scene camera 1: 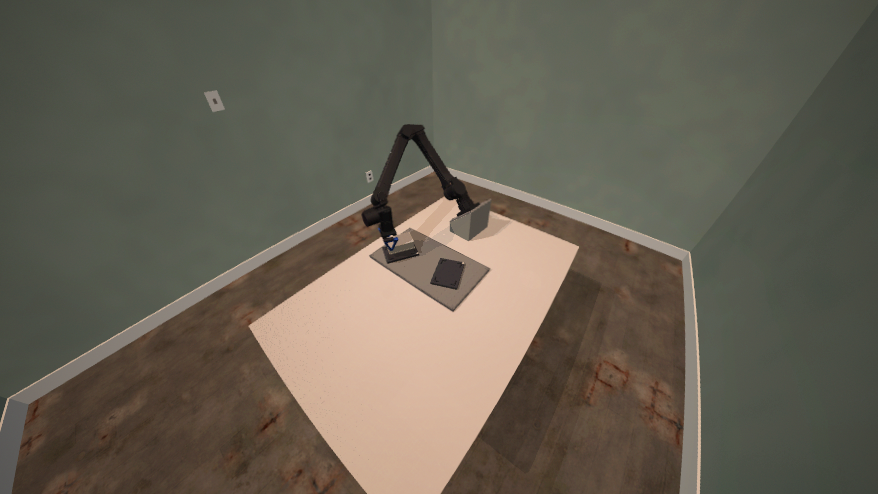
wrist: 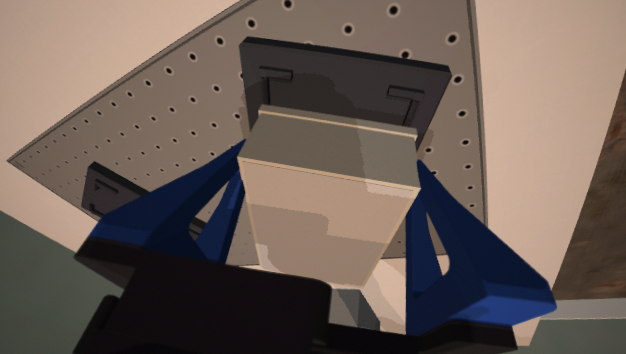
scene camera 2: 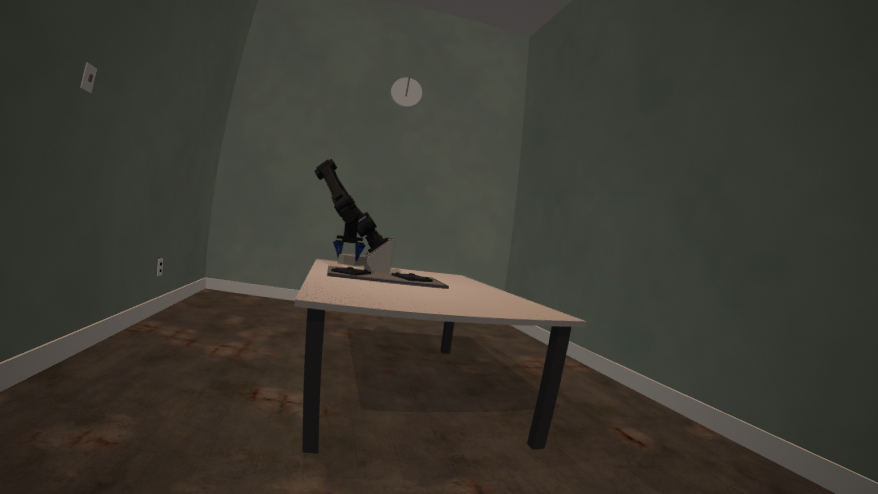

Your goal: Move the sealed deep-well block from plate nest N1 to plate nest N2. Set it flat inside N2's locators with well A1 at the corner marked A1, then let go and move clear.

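Frame: origin at the arm's base, x ahead, y up, z right, level; metres.
Seen in the pictures: gripper, fingertip midpoint: [scene camera 1: 389,245] [wrist: 329,157] [scene camera 2: 347,259]; arm's base, origin of the base link: [scene camera 1: 468,210] [scene camera 2: 378,246].
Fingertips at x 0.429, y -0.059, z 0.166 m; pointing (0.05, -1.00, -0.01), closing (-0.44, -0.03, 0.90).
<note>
Pixels of each thing's top centre, then the offset from my fingertips to it. Level surfaces: height alone.
- sealed deep-well block, middle of its top: [wrist: 316,242] [scene camera 2: 353,255] [scene camera 1: 399,239] dx -0.047, dy +0.021, dz -0.025 m
- dark plate nest N1, middle of its top: [wrist: 326,167] [scene camera 2: 351,268] [scene camera 1: 400,249] dx -0.042, dy -0.040, dz -0.025 m
- grey perforated base plate, middle of its top: [wrist: 217,203] [scene camera 2: 384,275] [scene camera 1: 427,261] dx -0.079, dy -0.057, dz -0.178 m
- pale table, its level: dy -0.071 m
The sealed deep-well block [scene camera 1: 403,247] [scene camera 2: 353,259] [wrist: 325,215] is a pale grey box with a smooth lid. My gripper [scene camera 1: 392,245] [scene camera 2: 348,258] [wrist: 329,157] is shut on it, with one blue finger at each side. The block looks level and hangs a little above dark plate nest N1 [scene camera 1: 400,256] [scene camera 2: 346,270] [wrist: 345,65], whose far locators show in the wrist view. The other dark nest, N2 [scene camera 1: 448,274] [scene camera 2: 412,277] [wrist: 90,187], holds no block. A small light mark shows at one N2 corner in scene camera 1. No A1 mark can be made out on the block.
Both nests sit on a grey perforated base plate [scene camera 1: 411,270] [scene camera 2: 380,277] [wrist: 200,75] on the pale table [scene camera 1: 392,368] [scene camera 2: 442,304]. A grey upright panel [scene camera 1: 470,222] [scene camera 2: 380,256] stands beside the arm's base, behind the plate.
</note>
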